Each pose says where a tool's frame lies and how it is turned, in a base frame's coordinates. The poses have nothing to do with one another.
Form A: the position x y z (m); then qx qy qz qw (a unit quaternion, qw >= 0).
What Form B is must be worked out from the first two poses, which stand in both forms.
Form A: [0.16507 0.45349 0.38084 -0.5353 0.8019 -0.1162 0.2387]
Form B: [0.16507 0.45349 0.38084 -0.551 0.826 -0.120 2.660]
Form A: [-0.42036 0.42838 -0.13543 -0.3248 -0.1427 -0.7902 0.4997]
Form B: [-0.42036 0.42838 -0.13543 -0.375 -0.165 -0.912 2.095]
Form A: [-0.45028 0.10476 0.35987 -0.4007 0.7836 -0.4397 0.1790]
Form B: [-0.45028 0.10476 0.35987 -0.407 0.796 -0.447 2.782]
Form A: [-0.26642 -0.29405 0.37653 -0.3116 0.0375 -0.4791 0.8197]
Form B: [-0.26642 -0.29405 0.37653 -0.544 0.065 -0.836 1.220]
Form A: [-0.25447 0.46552 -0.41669 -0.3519 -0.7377 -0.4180 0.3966]
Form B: [-0.25447 0.46552 -0.41669 -0.383 -0.804 -0.455 2.326]
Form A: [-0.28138 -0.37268 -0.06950 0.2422 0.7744 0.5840 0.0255]
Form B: [-0.28138 -0.37268 -0.06950 0.242 0.775 0.584 3.091]
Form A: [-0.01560 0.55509 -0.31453 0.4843 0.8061 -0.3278 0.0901]
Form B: [-0.01560 0.55509 -0.31453 0.486 0.809 -0.329 2.961]
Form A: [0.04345 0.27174 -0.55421 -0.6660 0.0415 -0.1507 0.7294]
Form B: [0.04345 0.27174 -0.55421 -0.974 0.061 -0.220 1.507]
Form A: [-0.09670 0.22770 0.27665 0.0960 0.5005 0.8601 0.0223]
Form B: [-0.09670 0.22770 0.27665 0.096 0.501 0.860 3.097]
